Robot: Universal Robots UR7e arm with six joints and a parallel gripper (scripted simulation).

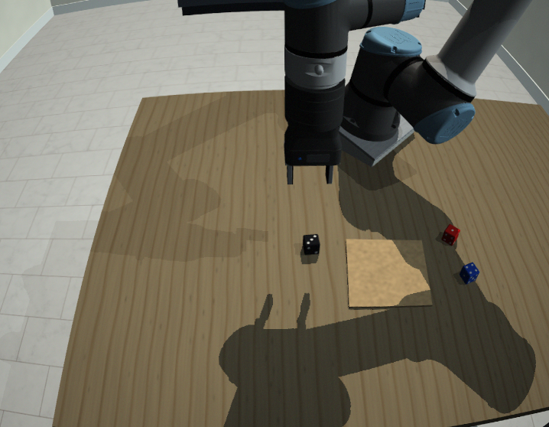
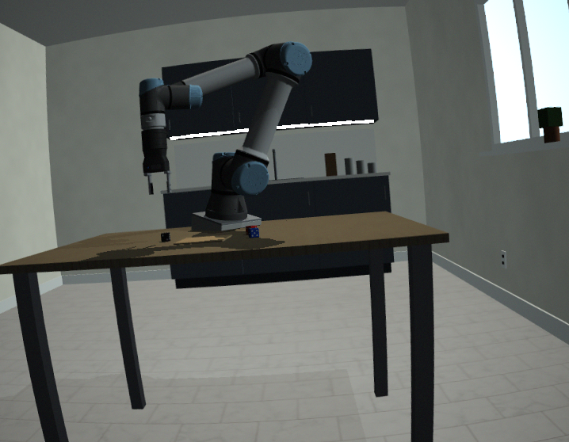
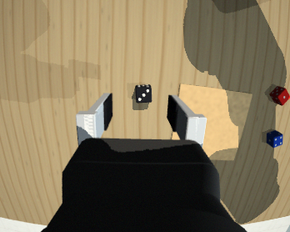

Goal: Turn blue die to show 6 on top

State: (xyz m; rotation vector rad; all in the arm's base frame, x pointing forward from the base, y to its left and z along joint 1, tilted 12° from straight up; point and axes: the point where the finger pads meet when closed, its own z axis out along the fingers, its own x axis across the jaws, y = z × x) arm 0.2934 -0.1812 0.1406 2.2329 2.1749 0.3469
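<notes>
Now: hand 1 cm short of the black die, 1 cm to the right of it and 15 cm above it. From my hand the other things lie so: blue die 10 cm ahead, 28 cm to the left, 15 cm below; then red die 1 cm ahead, 27 cm to the left, 15 cm below; then tan mat 7 cm ahead, 13 cm to the left, 16 cm below.
</notes>
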